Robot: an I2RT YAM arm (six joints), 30 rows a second.
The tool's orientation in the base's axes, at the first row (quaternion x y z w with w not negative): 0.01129 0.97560 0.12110 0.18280
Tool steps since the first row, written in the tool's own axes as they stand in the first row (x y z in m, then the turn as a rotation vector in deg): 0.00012 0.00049 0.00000 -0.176 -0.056 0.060; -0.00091 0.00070 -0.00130 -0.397 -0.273 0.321; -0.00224 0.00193 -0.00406 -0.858 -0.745 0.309; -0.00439 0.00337 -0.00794 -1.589 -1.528 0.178; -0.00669 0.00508 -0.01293 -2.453 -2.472 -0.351; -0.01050 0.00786 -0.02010 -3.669 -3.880 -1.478; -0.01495 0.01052 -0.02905 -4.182 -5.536 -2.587; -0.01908 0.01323 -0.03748 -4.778 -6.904 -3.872; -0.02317 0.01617 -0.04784 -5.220 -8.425 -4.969; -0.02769 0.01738 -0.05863 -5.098 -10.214 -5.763; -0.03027 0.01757 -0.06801 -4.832 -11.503 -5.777; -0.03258 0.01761 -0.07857 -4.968 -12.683 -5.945; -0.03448 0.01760 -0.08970 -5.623 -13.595 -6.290
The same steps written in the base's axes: -0.00012 0.00048 0.00008 0.187 -0.052 -0.005; 0.00037 0.00032 0.00167 0.492 -0.217 -0.215; 0.00059 0.00078 0.00493 0.928 -0.708 -0.155; 0.00117 0.00114 0.00954 1.580 -1.547 0.034; 0.00148 0.00148 0.01528 2.217 -2.643 0.591; 0.00240 0.00226 0.02377 2.978 -4.352 1.702; 0.00327 0.00247 0.03408 3.095 -6.250 2.487; 0.00403 0.00287 0.04381 3.219 -7.915 3.531; 0.00406 0.00305 0.05533 3.271 -9.675 4.313; 0.00437 0.00142 0.06697 2.912 -11.588 4.558; 0.00340 -0.00075 0.07641 2.687 -12.824 4.166; 0.00176 -0.00331 0.08678 2.780 -14.017 4.083; -0.00046 -0.00603 0.09751 3.287 -15.026 4.407
